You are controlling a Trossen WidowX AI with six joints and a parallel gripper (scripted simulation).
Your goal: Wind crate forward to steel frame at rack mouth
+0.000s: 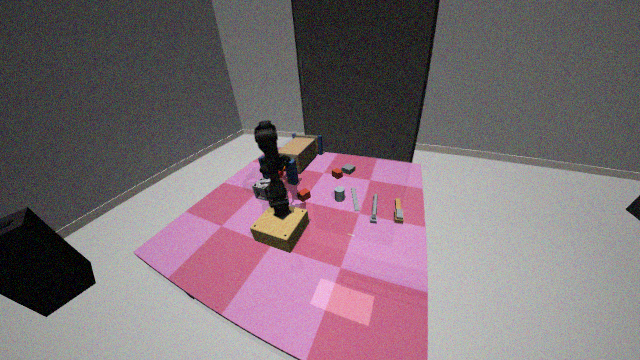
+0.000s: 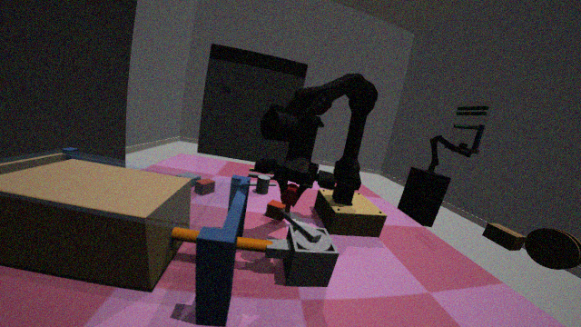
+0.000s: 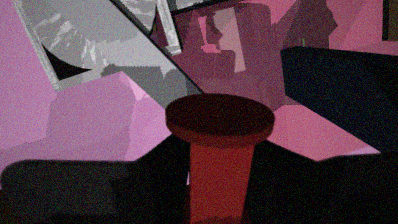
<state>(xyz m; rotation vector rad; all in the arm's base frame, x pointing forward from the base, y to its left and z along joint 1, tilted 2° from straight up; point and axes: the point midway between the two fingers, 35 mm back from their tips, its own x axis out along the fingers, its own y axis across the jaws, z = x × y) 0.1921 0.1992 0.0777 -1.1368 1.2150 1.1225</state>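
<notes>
Right now the red-knobbed winch handle is 3 cm to the left of my gripper tip, 2 cm behind it and 1 cm below it. From my gripper tip the other things lie so: blue steel frame 11 cm to the left, 9 cm ahead, 1 cm below; then red knob 1 cm above; then grey hand winch 9 cm below, 8 cm behind, 7 cm to the left.
</notes>
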